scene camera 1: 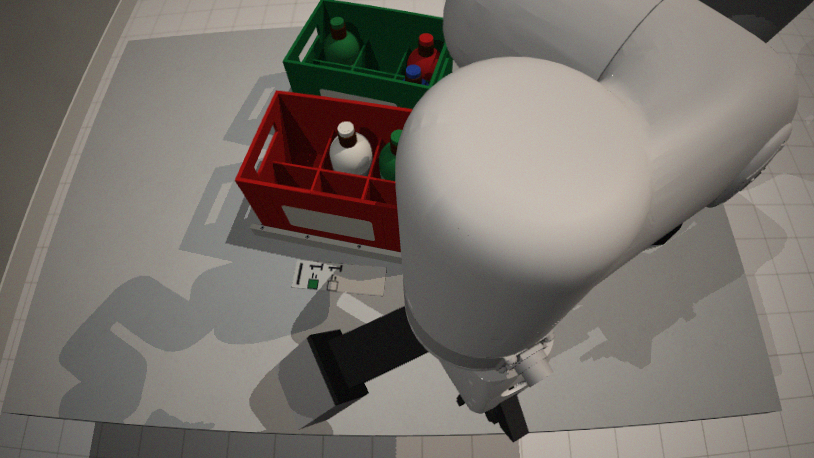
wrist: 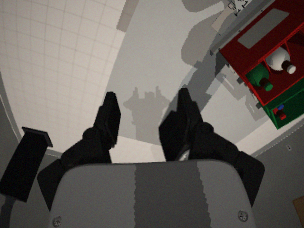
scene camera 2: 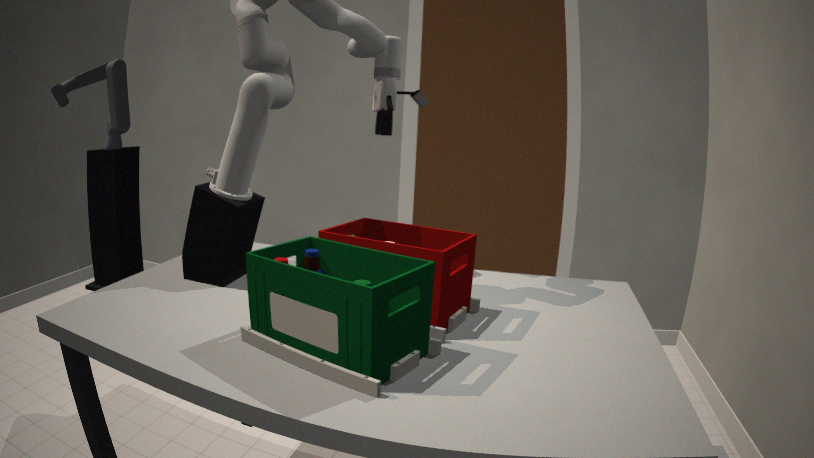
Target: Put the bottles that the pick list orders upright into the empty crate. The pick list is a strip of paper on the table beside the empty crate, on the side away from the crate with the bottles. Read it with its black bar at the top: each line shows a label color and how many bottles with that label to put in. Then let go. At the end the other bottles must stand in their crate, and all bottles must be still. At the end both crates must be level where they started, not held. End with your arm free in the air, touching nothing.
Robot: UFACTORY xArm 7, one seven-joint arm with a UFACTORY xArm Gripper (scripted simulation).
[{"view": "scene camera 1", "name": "my gripper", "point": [454, 360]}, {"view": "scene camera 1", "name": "green bottle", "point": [342, 47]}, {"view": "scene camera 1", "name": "white-capped bottle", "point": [349, 153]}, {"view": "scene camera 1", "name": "red crate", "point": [303, 123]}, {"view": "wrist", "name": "my gripper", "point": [147, 101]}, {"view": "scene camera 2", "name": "my gripper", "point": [383, 135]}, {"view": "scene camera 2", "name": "red crate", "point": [451, 292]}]
